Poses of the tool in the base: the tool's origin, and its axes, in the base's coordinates. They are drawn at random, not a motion.
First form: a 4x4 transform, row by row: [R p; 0 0 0 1], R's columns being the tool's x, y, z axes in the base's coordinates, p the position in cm. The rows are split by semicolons.
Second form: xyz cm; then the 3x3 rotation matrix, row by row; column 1 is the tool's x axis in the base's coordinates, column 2 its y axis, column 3 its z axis. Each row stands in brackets. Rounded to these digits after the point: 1 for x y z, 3 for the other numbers.
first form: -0.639 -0.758 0.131 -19.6; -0.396 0.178 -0.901 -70.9; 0.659 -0.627 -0.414 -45.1; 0 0 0 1
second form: [-19.6 -70.9 -45.1], [[-0.639 -0.758 0.131], [-0.396 0.178 -0.901], [0.659 -0.627 -0.414]]
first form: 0.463 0.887 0.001 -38.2; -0.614 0.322 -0.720 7.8; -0.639 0.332 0.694 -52.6; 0 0 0 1
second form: [-38.2 7.8 -52.6], [[0.463 0.887 0.001], [-0.614 0.322 -0.720], [-0.639 0.332 0.694]]
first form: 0.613 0.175 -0.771 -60.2; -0.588 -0.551 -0.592 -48.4; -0.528 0.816 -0.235 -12.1; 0 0 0 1
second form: [-60.2 -48.4 -12.1], [[0.613 0.175 -0.771], [-0.588 -0.551 -0.592], [-0.528 0.816 -0.235]]
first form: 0.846 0.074 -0.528 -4.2; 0.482 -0.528 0.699 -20.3; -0.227 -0.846 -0.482 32.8; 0 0 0 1
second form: [-4.2 -20.3 32.8], [[0.846 0.074 -0.528], [0.482 -0.528 0.699], [-0.227 -0.846 -0.482]]
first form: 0.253 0.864 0.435 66.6; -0.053 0.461 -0.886 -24.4; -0.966 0.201 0.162 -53.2; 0 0 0 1
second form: [66.6 -24.4 -53.2], [[0.253 0.864 0.435], [-0.053 0.461 -0.886], [-0.966 0.201 0.162]]
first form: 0.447 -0.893 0.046 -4.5; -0.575 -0.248 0.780 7.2; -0.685 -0.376 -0.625 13.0; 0 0 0 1
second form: [-4.5 7.2 13.0], [[0.447 -0.893 0.046], [-0.575 -0.248 0.780], [-0.685 -0.376 -0.625]]
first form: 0.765 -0.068 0.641 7.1; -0.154 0.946 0.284 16.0; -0.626 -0.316 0.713 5.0; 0 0 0 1
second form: [7.1 16.0 5.0], [[0.765 -0.068 0.641], [-0.154 0.946 0.284], [-0.626 -0.316 0.713]]
